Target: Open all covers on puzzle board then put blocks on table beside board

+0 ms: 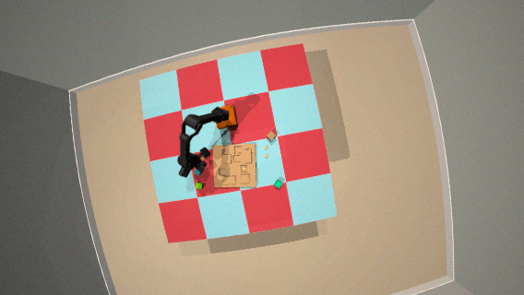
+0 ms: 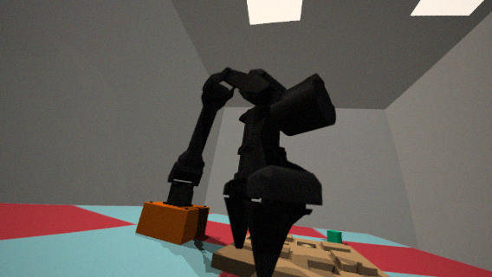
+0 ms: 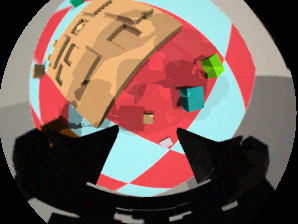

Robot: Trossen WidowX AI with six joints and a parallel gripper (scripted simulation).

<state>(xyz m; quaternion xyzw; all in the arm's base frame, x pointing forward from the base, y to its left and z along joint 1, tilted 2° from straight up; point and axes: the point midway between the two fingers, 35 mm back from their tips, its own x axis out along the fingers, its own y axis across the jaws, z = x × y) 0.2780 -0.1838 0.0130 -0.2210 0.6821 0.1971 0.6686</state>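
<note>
Now: the tan puzzle board 240 mm to the left of my gripper tip, 80 mm ahead of it and 30 mm below it. Round my gripper tip: brown block 490 mm to the left, 130 mm behind, 30 mm below; cyan block 90 mm ahead, 40 mm to the right, 40 mm below; bright green block 190 mm ahead, 40 mm to the right, 40 mm below.
</note>
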